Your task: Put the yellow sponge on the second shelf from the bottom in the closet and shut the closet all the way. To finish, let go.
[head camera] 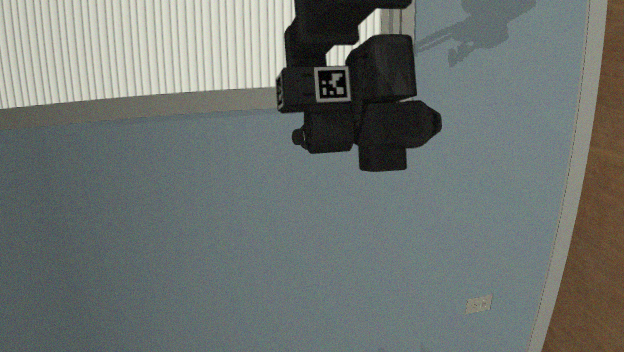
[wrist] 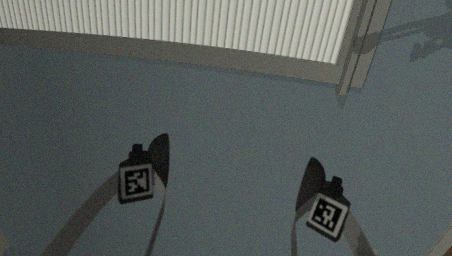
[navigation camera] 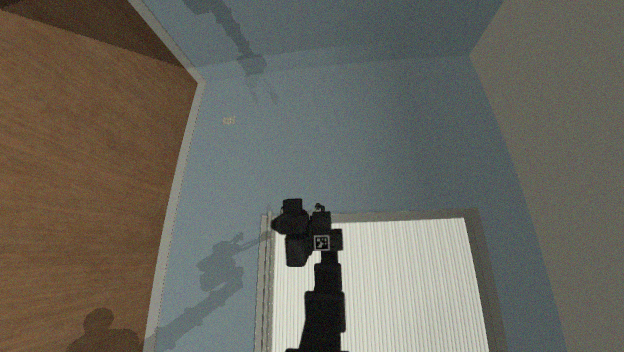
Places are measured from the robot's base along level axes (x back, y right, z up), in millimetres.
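Pixels of known places: gripper, between the fingertips: (navigation camera: 303,208).
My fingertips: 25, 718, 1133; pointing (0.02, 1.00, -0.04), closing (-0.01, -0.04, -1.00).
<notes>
Behind a point stands the place of what it marks, as x, y, z.
My gripper (wrist: 235,164) @(25, 718, 1133) is open in the wrist view, with its two fingertips wide apart and the blue wall behind them. No object shows between the fingers. In the head and navigation views the dark wrist (head camera: 382,122) @(22, 424, 1173) (navigation camera: 295,222) @(16, 423, 1166) shows in front of the wall and the ribbed panel, and the fingertips cannot be made out there. The yellow sponge does not show in these views. The closet and its shelves do not show either.
A white ribbed panel (head camera: 150,45) @(315, 1224, 1478) (navigation camera: 410,280) @(511, 1163, 1644) (wrist: 200,25) in a grey-brown frame is on the blue wall (head camera: 250,225) @(-193, 1388, 1240) (navigation camera: 340,140) @(-358, 1440, 1298) (wrist: 230,105). An outlet (head camera: 479,304) @(-611, 1514, 399) (navigation camera: 228,120) @(-612, 1514, 399) is near the pale baseboard (head camera: 575,165) @(-98, 1345, 58) (navigation camera: 172,210) @(92, 1286, 55). Wooden floor (head camera: 600,225) @(-322, 1279, 0) (navigation camera: 100,150) @(-290, 844, 0) lies beyond the baseboard.
</notes>
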